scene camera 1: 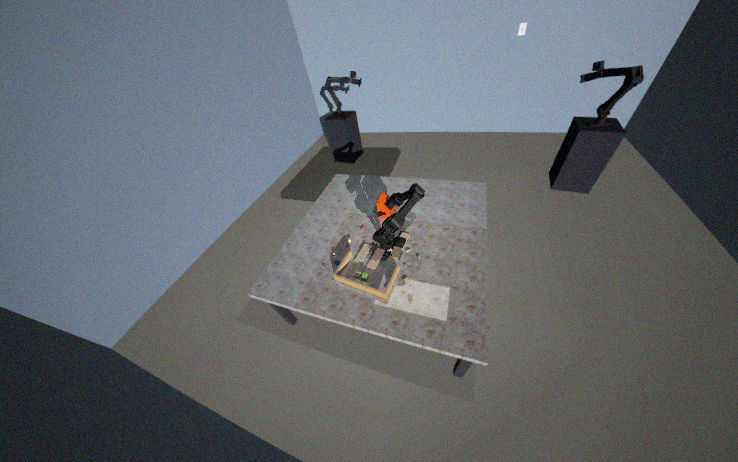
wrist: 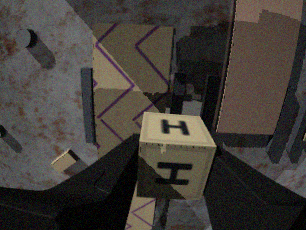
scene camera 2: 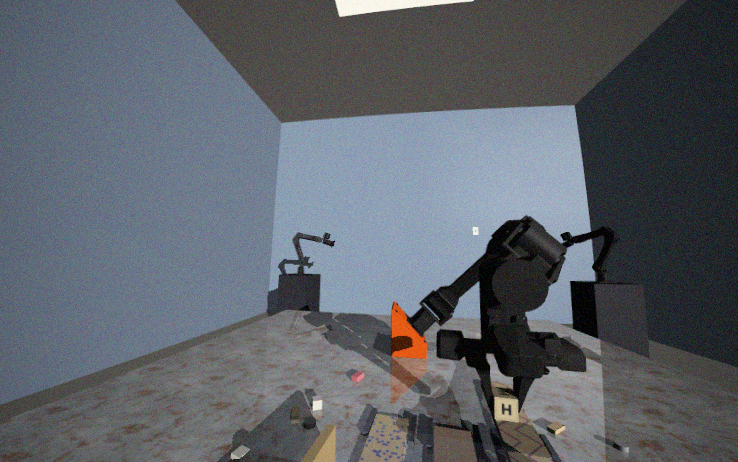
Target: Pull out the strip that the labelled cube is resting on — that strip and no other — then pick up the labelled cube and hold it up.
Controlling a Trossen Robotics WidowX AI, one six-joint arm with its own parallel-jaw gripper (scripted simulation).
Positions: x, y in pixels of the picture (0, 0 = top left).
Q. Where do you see a labelled cube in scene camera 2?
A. At 506, 404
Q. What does my gripper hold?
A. A labelled cube.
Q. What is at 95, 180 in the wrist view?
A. My gripper.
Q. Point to a labelled cube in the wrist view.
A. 175, 153
